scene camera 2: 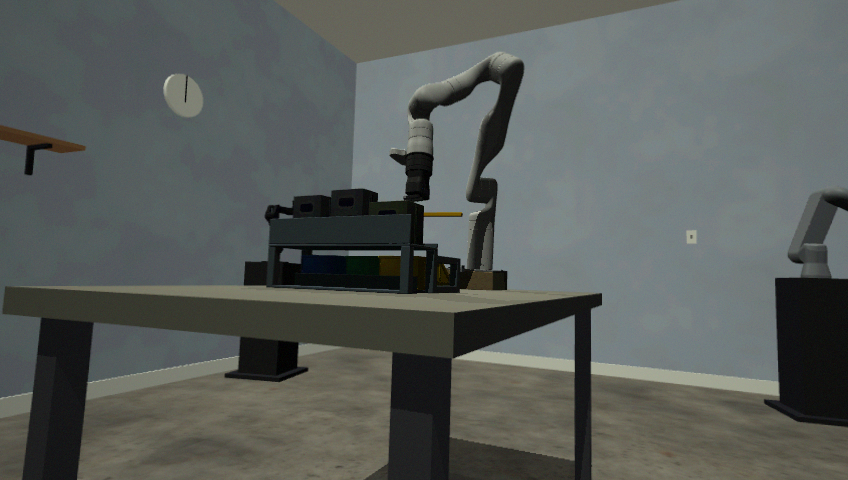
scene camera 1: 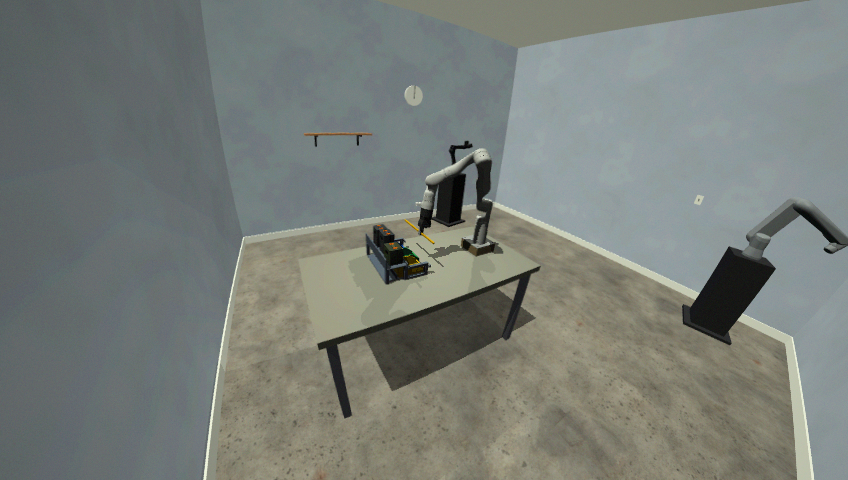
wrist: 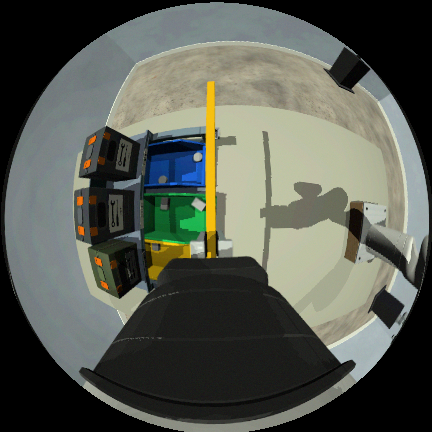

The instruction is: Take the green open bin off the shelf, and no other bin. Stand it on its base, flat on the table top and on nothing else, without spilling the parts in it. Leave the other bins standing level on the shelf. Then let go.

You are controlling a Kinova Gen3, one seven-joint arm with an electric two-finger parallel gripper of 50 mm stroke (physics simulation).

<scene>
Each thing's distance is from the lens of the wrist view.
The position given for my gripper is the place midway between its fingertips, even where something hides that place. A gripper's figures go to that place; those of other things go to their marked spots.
my gripper (wrist: 210, 239): 0.18 m
green open bin (wrist: 182, 222): 0.38 m
</scene>
